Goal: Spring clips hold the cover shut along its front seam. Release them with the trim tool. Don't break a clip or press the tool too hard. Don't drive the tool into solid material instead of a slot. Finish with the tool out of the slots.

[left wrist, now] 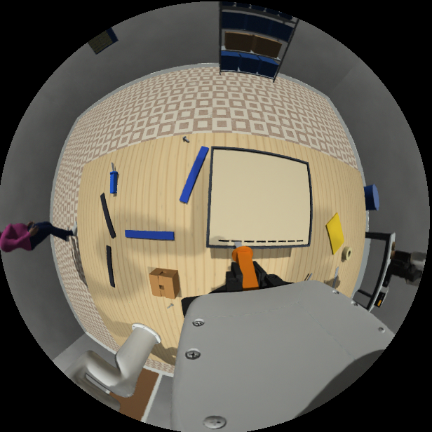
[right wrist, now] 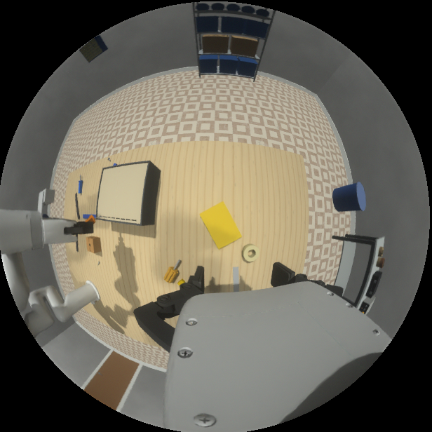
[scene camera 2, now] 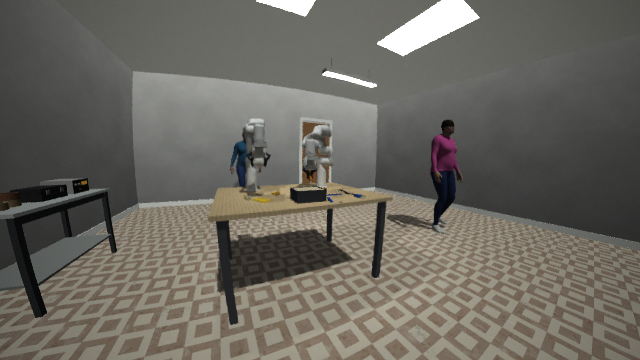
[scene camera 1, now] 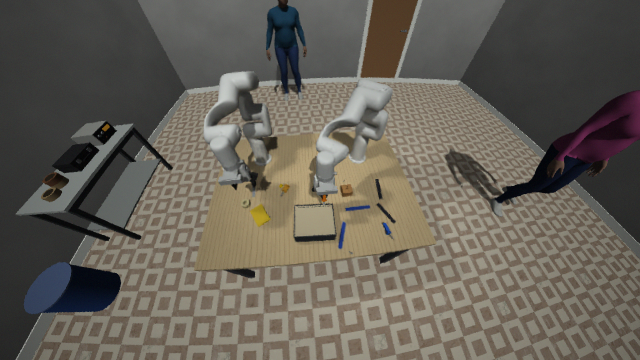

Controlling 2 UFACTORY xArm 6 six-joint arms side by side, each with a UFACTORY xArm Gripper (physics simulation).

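Places are measured from the left arm's base along level axes (x ahead, y left, z up), in metres.
Pixels of known places: left gripper, between the fingertips: (scene camera 2: 309, 178) (scene camera 1: 323, 195); right gripper, between the fingertips: (scene camera 2: 258, 166) (scene camera 1: 245, 186); left arm's base, origin of its link: (scene camera 1: 357, 157); right arm's base, origin of its link: (scene camera 2: 252, 190) (scene camera 1: 263, 159).
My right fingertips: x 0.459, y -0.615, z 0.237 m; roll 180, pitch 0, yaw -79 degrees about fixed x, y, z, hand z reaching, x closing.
Observation:
For each thing: its top centre in the pictures, then the offset to it from my right fingertips.
- black box with a cream cover, centre of its top: (scene camera 1: 314, 219) (scene camera 2: 307, 188) dy +0.343, dx +0.081, dz -0.154 m
- orange-handled trim tool, centre of its top: (scene camera 1: 324, 193) dy +0.386, dx -0.017, dz -0.048 m
- yellow sheet, centre of its top: (scene camera 1: 259, 214) dy +0.019, dx +0.046, dz -0.231 m
A black box with a cream cover (scene camera 1: 314, 221) (scene camera 2: 308, 194) (left wrist: 260, 195) (right wrist: 125, 192) sits on the table. A row of dark slots runs along the cover's edge nearest the arms. My left gripper (left wrist: 242, 272) (right wrist: 90, 226) is shut on the orange-handled trim tool (left wrist: 245, 262) (right wrist: 90, 219) (scene camera 1: 324, 198). The tool's grey tip is at the slot row, toward its left end in the left wrist view; whether it is in a slot or above it I cannot tell. My right gripper (right wrist: 239, 276) is open and empty, above the table beside the box.
A yellow sheet (scene camera 1: 260, 215) (right wrist: 220, 225), a tape ring (right wrist: 244, 253) and an orange-handled tool (right wrist: 171, 273) lie on the right gripper's side. Blue bars (left wrist: 194, 175) (left wrist: 149, 235), black bars (left wrist: 107, 215) (left wrist: 110, 266), a blue screwdriver (left wrist: 113, 181) and a brown block (left wrist: 164, 283) lie on the other side.

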